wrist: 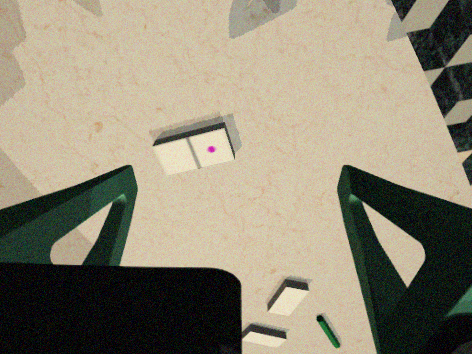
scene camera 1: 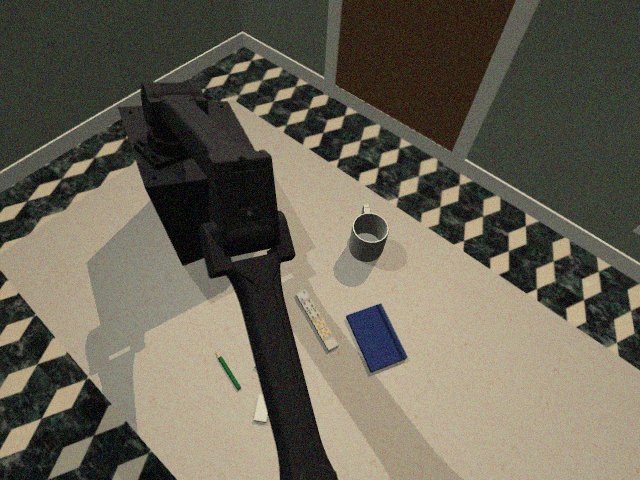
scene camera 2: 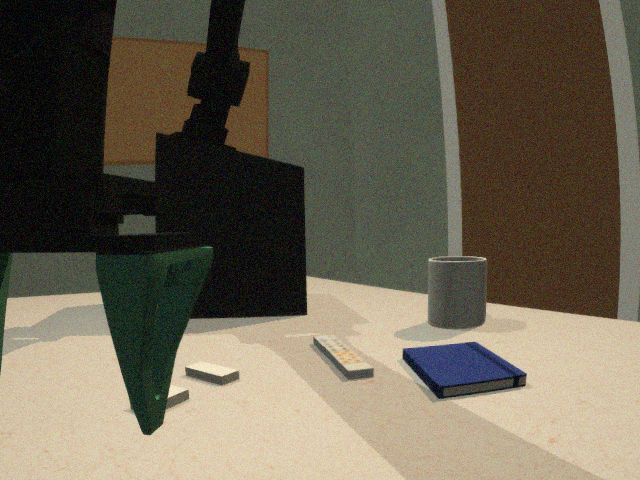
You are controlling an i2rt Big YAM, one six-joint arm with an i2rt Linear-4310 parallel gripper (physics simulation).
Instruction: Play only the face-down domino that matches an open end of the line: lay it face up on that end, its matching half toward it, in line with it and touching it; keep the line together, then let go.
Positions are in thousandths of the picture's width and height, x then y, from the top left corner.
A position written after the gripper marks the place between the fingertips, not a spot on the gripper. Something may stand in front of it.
Note:
In view: the gripper (scene camera 2: 95,864), a grey mug (scene camera 2: 715,597), a white domino (wrist: 442,414) and a white domino (wrist: 615,829).
The gripper shows as well in the wrist view (wrist: 503,499). The wrist view does not show the grey mug: it is out of frame.

